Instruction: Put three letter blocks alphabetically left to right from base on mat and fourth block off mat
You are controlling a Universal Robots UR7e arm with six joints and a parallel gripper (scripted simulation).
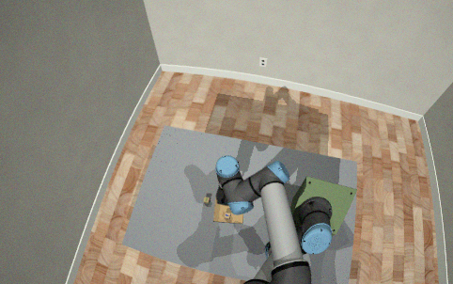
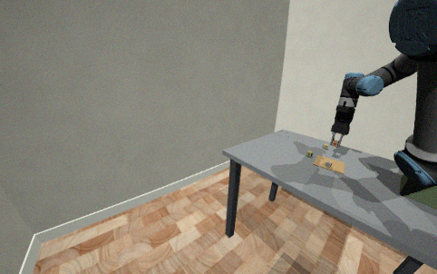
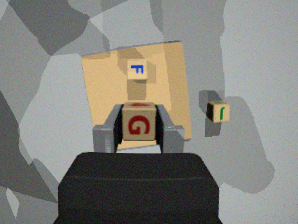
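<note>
My gripper is now 120 mm above the mat. From my hand the other things lie so: block (110 mm below, 110 mm ahead).
</note>
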